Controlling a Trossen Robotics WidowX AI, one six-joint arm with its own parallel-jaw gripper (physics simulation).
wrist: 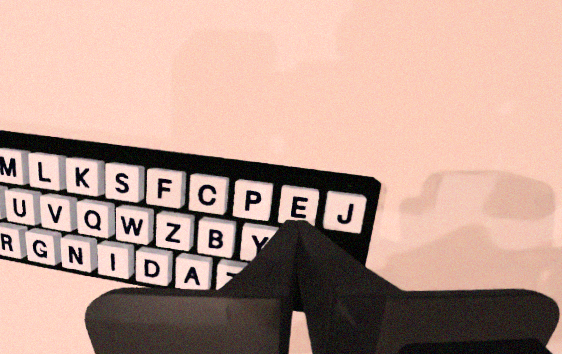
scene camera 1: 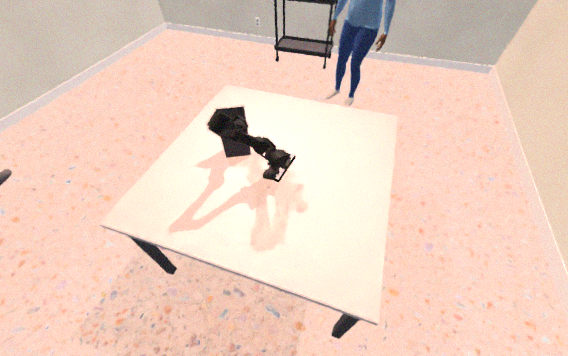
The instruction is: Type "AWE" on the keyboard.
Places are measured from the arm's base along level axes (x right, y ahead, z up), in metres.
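Where they show: gripper, fingertip midpoint: (wrist: 295, 229) (scene camera 1: 277, 174); arm's base, link origin: (scene camera 1: 237, 123).
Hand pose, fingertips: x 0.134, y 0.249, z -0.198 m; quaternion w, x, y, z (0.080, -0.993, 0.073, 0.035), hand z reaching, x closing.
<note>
Each offset is from my fingertips to the centre of the thing. Level surfaces: height alone.
A black keyboard @[dy +0.005, dx -0.071, dz -0.012 m] (scene camera 1: 286, 170) (wrist: 310, 172) with white letter keys lies on the table, mostly hidden under the arm in the scene view. In the wrist view its rows run slightly down to the right. The E key @[dy +0.008, dx +0.002, dz -0.007 m] (wrist: 299, 204) is in the top row between P and J, the W key @[dy +0.007, dx -0.076, dz -0.007 m] (wrist: 134, 224) in the middle row, the A key @[dy -0.020, dx -0.051, dz -0.007 m] (wrist: 194, 270) in the bottom row. My gripper (wrist: 295, 229) is shut and empty. Its tips overlap the lower edge of the E key in the wrist view; whether they touch it I cannot tell. The fingers hide the key right of Y.
The white table @[dz -0.020 m] (scene camera 1: 345, 200) carries the arm's black base plate (scene camera 1: 236, 147) at its back left. The arm's shadows fall on the table top. Behind the table stand a person (scene camera 1: 361, 35) in blue and a black shelf cart (scene camera 1: 304, 46).
</note>
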